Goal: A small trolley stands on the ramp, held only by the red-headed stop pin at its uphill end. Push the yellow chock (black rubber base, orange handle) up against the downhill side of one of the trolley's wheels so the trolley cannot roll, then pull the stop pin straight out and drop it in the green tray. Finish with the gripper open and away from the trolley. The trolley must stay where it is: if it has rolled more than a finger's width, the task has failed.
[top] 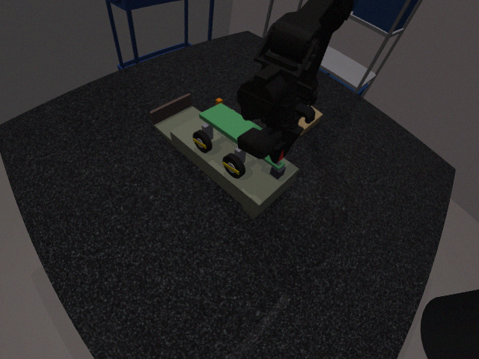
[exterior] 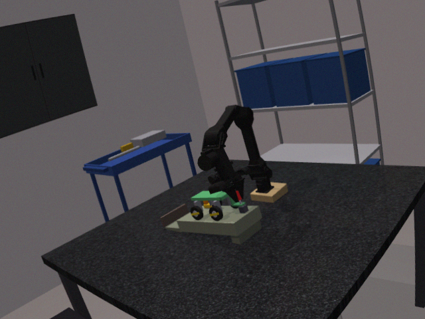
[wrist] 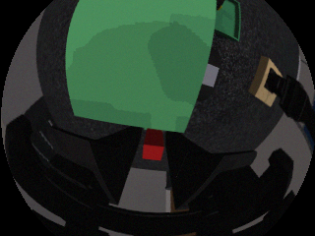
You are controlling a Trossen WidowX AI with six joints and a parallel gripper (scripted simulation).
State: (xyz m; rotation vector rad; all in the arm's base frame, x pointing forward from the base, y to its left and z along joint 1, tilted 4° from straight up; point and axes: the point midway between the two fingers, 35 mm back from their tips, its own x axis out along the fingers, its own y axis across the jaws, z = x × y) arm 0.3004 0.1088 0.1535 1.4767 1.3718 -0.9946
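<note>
Right now my gripper tip is 5 cm past the yellow chock, 21 cm to the left of it and 5 cm above it. From my gripper tip the other things lie so: red-headed stop pin: right at my gripper tip; then green tray: 11 cm behind, 21 cm to the right, 14 cm below; then trolley: 2 cm ahead, 11 cm to the right, 2 cm below.
</note>
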